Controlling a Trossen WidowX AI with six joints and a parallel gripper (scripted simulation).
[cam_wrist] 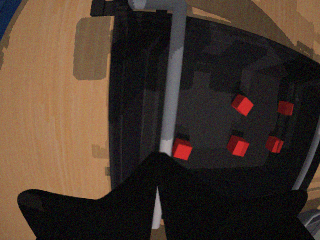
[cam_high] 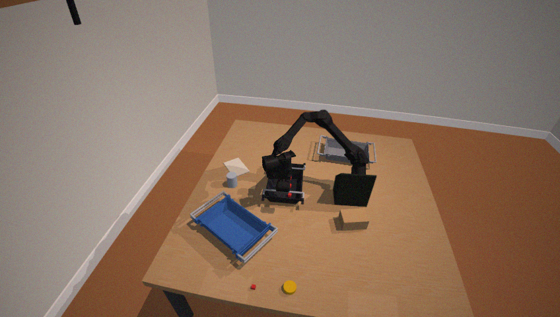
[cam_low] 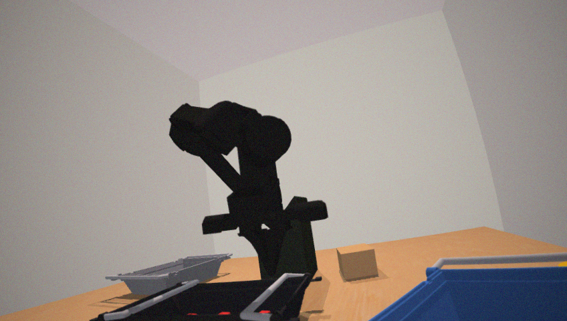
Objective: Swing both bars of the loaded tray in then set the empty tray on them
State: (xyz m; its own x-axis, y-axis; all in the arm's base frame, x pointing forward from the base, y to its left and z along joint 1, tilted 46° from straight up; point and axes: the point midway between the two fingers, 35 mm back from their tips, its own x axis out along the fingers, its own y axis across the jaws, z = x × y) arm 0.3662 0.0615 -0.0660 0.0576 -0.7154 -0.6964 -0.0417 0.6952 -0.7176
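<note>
Right now the grey tray is 34 cm behind my gripper tip, 44 cm to the right of it and 4 cm below it. From my gripper tip the other things lie so: grey cylinder: 29 cm ahead, 7 cm to the right, 5 cm below; then cardboard box: 35 cm behind, 10 cm to the left, 6 cm below; then paper sheet: 31 cm ahead, 22 cm to the right, 8 cm below.
</note>
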